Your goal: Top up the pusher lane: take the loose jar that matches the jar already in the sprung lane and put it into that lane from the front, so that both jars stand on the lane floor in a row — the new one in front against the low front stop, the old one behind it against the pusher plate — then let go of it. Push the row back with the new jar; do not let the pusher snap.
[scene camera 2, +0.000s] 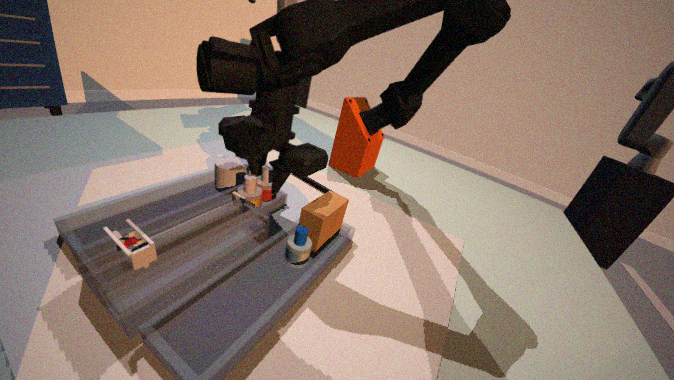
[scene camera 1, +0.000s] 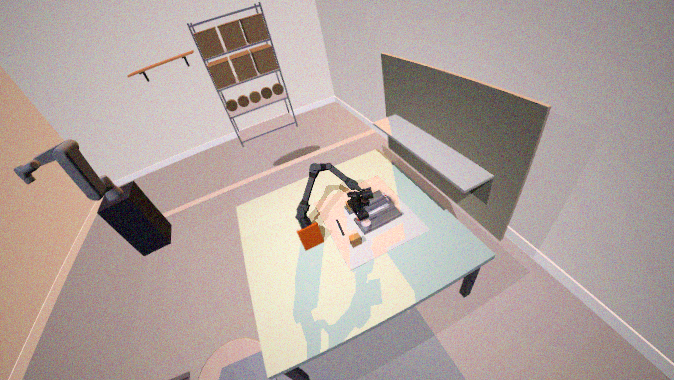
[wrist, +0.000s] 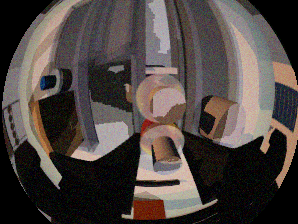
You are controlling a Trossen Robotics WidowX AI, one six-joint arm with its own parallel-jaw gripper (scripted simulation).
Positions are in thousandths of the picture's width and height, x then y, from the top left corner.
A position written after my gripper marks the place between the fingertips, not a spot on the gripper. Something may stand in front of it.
In view: my gripper (scene camera 2: 394,496), a blue-capped jar (scene camera 2: 443,657) and a tan cylinder (scene camera 2: 341,451).
The tan cylinder also shows in the wrist view (wrist: 747,542). My gripper shows as well in the wrist view (wrist: 539,609).
